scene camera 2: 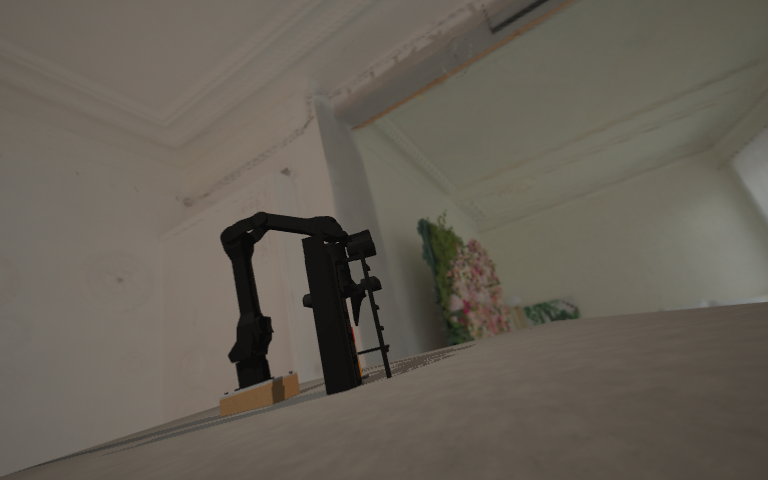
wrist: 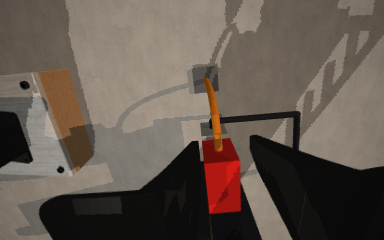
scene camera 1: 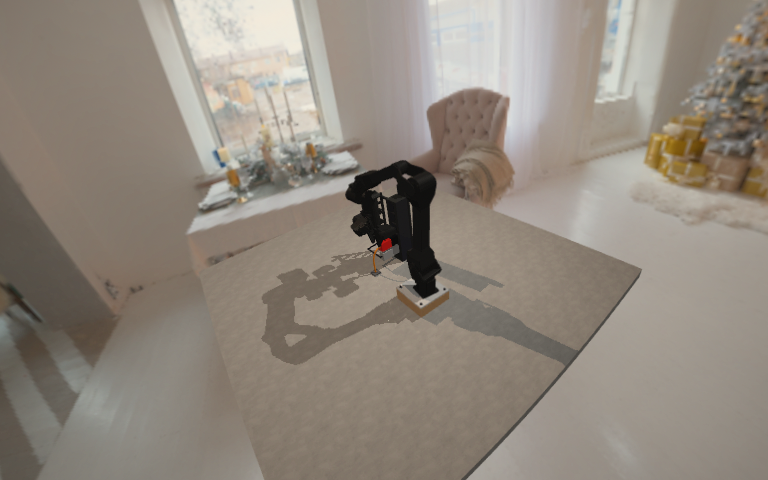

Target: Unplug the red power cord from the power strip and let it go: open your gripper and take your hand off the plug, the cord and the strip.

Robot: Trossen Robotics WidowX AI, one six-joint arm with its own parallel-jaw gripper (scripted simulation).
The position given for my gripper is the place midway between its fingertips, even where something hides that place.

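Note:
Scene camera 2 gives me a sight of my gripper (scene camera 2: 349, 327). In the wrist view I can see the same gripper (wrist: 224, 144), and scene camera 1 shows me my gripper (scene camera 1: 376, 244) as well.

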